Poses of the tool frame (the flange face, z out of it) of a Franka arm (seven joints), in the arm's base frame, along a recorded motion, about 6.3 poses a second.
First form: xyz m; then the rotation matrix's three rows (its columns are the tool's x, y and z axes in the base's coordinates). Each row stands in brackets.
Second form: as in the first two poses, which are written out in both.
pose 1, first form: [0.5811 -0.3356 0.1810], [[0.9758 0.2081 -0.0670], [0.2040 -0.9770 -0.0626], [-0.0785 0.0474 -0.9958]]
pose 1, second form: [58.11 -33.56 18.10], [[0.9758 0.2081 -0.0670], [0.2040 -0.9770 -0.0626], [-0.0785 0.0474 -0.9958]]
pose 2, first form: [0.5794 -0.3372 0.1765], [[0.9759 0.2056 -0.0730], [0.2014 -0.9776 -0.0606], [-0.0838 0.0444 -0.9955]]
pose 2, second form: [57.94 -33.72 17.65], [[0.9759 0.2056 -0.0730], [0.2014 -0.9776 -0.0606], [-0.0838 0.0444 -0.9955]]
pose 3, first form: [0.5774 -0.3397 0.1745], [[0.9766 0.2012 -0.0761], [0.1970 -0.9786 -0.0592], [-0.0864 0.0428 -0.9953]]
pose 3, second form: [57.74 -33.97 17.45], [[0.9766 0.2012 -0.0761], [0.1970 -0.9786 -0.0592], [-0.0864 0.0428 -0.9953]]
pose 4, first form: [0.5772 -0.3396 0.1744], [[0.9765 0.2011 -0.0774], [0.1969 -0.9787 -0.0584], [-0.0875 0.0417 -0.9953]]
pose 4, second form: [57.72 -33.96 17.44], [[0.9765 0.2011 -0.0774], [0.1969 -0.9787 -0.0584], [-0.0875 0.0417 -0.9953]]
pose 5, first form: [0.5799 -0.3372 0.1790], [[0.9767 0.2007 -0.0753], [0.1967 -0.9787 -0.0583], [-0.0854 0.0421 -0.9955]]
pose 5, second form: [57.99 -33.72 17.90], [[0.9767 0.2007 -0.0753], [0.1967 -0.9787 -0.0583], [-0.0854 0.0421 -0.9955]]
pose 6, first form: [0.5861 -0.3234 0.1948], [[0.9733 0.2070 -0.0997], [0.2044 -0.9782 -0.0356], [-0.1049 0.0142 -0.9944]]
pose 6, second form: [58.61 -32.34 19.48], [[0.9733 0.2070 -0.0997], [0.2044 -0.9782 -0.0356], [-0.1049 0.0142 -0.9944]]
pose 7, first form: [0.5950 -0.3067 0.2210], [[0.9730 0.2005 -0.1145], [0.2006 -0.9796 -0.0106], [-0.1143 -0.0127 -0.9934]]
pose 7, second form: [59.50 -30.67 22.10], [[0.9730 0.2005 -0.1145], [0.2006 -0.9796 -0.0106], [-0.1143 -0.0127 -0.9934]]
